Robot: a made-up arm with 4 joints.
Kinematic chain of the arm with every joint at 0, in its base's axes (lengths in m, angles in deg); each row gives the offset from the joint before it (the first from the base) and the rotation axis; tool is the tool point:
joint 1: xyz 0 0 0.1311 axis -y
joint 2: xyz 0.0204 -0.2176 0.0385 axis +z
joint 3: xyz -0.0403 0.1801 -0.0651 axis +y
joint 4: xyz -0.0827 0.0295 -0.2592 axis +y
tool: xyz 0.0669 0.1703 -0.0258
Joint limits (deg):
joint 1: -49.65..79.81
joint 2: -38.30..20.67
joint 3: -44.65..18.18
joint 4: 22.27..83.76
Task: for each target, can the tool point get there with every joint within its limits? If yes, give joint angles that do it. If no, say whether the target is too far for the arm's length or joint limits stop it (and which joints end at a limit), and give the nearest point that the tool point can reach.
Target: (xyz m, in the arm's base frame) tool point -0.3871 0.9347 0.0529
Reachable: no: too far | nearest point -0.2733 0.2238 -0.0216 | short by 0.724 m
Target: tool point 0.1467 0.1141 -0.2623
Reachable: yes | joints -8.94 -27.40 -24.93 79.08
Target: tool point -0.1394 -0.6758 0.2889
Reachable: no: joint limits stop it (at a limit: joint 1, joint 2, joint 3, joint 4) | nearest point -0.4524 0.0535 0.1892 | short by 0.800 m
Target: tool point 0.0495 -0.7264 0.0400
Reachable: no: joint limits stop it (at a limit: joint 2, joint 3, joint 4) | nearest point 0.2208 -0.0153 -0.2753 | short by 0.796 m
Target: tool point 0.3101 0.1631 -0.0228
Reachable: yes | joints 56.47 1.63 -21.55 39.83
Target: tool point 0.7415 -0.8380 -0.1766
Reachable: no: too far | nearest point 0.4371 -0.0137 -0.0503 | short by 0.888 m
